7 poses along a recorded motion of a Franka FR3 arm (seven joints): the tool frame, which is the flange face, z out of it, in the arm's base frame.
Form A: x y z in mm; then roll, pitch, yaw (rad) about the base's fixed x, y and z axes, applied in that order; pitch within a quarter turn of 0, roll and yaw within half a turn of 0.
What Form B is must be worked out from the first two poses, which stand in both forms.
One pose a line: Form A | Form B
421, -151, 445, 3.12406, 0.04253, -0.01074 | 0.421, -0.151, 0.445, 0.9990, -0.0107, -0.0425, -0.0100, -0.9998, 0.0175
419, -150, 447, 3.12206, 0.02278, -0.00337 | 0.419, -0.150, 0.447, 0.9997, -0.0034, -0.0228, -0.0029, -0.9998, 0.0195
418, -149, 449, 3.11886, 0.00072, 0.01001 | 0.418, -0.149, 0.449, 0.9999, 0.0100, -0.0007, 0.0100, -0.9997, 0.0227
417, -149, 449, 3.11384, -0.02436, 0.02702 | 0.417, -0.149, 0.449, 0.9993, 0.0270, 0.0244, 0.0263, -0.9993, 0.0277
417, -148, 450, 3.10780, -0.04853, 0.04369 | 0.417, -0.148, 0.450, 0.9979, 0.0436, 0.0485, 0.0420, -0.9985, 0.0337
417, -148, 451, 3.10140, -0.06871, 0.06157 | 0.417, -0.148, 0.451, 0.9958, 0.0614, 0.0687, 0.0587, -0.9975, 0.0401
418, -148, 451, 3.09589, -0.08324, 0.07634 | 0.418, -0.148, 0.451, 0.9936, 0.0760, 0.0831, 0.0724, -0.9963, 0.0455
